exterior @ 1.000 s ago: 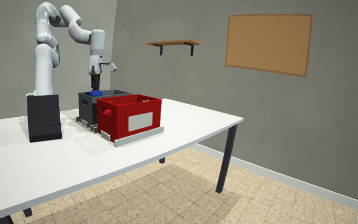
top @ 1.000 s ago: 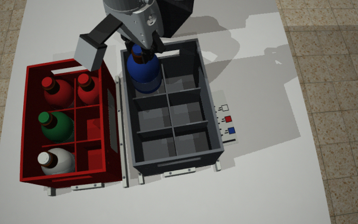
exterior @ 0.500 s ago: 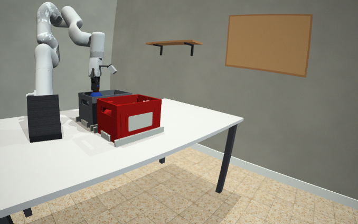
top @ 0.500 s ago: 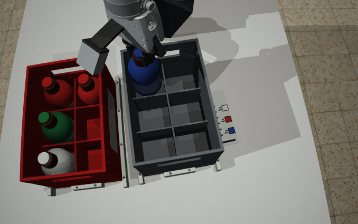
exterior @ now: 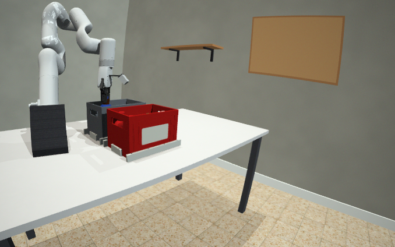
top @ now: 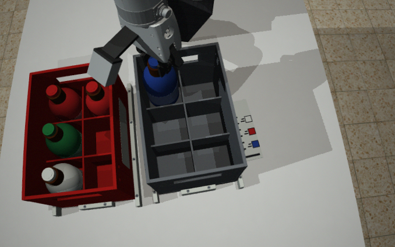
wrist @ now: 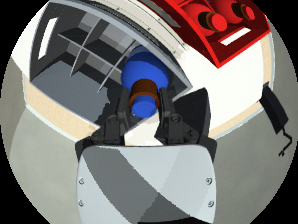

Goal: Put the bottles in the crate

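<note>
My hand is 70 mm above the blue bottle. Round my hand: grey crate (80 mm ahead, 60 mm to the left, 130 mm below); red-label bottle (50 mm ahead, 230 mm to the right, 120 mm below); green bottle (140 mm ahead, 210 mm to the right, 120 mm below).
</note>
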